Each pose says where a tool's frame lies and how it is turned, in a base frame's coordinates. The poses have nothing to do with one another.
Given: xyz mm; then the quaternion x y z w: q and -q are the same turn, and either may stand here.
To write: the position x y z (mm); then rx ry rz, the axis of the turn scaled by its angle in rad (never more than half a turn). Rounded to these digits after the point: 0 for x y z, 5 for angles.
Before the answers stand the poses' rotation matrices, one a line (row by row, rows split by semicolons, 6 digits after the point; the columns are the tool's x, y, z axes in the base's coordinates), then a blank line. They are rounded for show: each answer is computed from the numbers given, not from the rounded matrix.
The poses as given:
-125 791 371 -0.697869 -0.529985 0.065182 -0.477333
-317 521 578 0.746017 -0.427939 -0.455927 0.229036
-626 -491 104 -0.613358 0.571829 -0.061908 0.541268
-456 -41 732 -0.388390 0.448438 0.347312 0.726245
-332 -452 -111 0.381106 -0.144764 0.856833 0.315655
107 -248 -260 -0.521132 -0.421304 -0.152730 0.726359
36 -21 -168 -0.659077 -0.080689 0.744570 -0.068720
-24 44 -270 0.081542 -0.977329 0.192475 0.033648
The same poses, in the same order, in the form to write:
0.429735 0.801947 0.414981; 0.677493 0.017461 -0.735322; -0.596935 0.597140 -0.535809
0.217998 -0.429652 -0.876285; -0.847347 -0.528821 0.048488; -0.484232 0.731947 -0.479346
0.338358 -0.634454 0.694969; -0.768489 0.239919 0.593180; -0.543082 -0.734784 -0.406393
0.356556 -0.852804 0.381566; 0.156129 0.457056 0.875628; -0.921136 -0.252637 0.296114
-0.510240 -0.651269 0.561698; 0.430587 -0.758810 -0.488674; 0.744480 -0.007481 0.667603
0.598353 0.660984 -0.452851; 0.217236 0.410190 0.885750; 0.771221 -0.628367 0.101848
-0.121790 0.208694 -0.970368; 0.004027 -0.977534 -0.210741; -0.992548 -0.029574 0.118214
-0.984437 -0.172340 -0.034381; -0.146434 0.912609 -0.381710; 0.097160 -0.370735 -0.923642

-125 791 371 1.70461 1.29454 -0.15921
-317 521 578 2.05348 -1.17794 -1.25498
-626 -491 104 -1.45722 1.35856 -0.14708
-456 -41 732 -0.85646 0.98888 0.76588
-332 -452 -111 1.00382 -0.38130 2.25687
107 -248 -260 -1.14913 -0.92900 -0.33678
36 -21 -168 1.98459 0.24297 -2.24202
-24 44 -270 0.25083 -3.00629 0.59206

